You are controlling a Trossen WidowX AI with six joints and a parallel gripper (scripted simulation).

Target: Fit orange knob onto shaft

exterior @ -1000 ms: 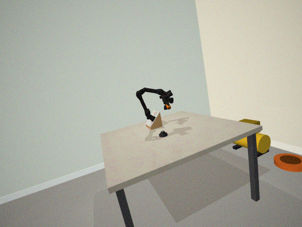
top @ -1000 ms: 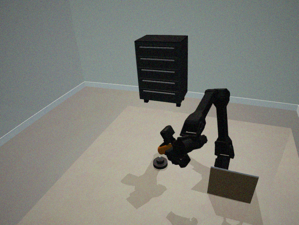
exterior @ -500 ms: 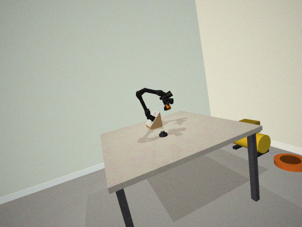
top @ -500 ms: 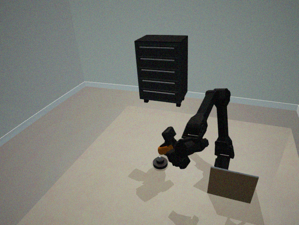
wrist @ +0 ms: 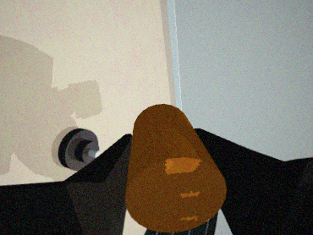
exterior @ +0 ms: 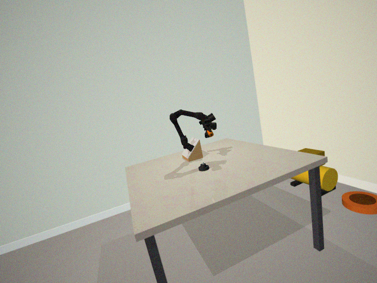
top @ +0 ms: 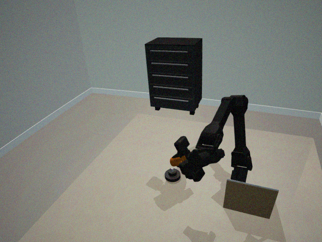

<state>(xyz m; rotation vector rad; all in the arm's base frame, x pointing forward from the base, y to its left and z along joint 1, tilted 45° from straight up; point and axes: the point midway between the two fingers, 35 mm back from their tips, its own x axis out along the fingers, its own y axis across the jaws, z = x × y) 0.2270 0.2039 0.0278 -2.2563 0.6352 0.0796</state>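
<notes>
Right now my gripper tip is 3 cm past the orange knob and 2 cm below it. The rest, counted from my gripper tip: dark round pedestal: 8 cm ahead, 14 cm to the right, 22 cm below.
</notes>
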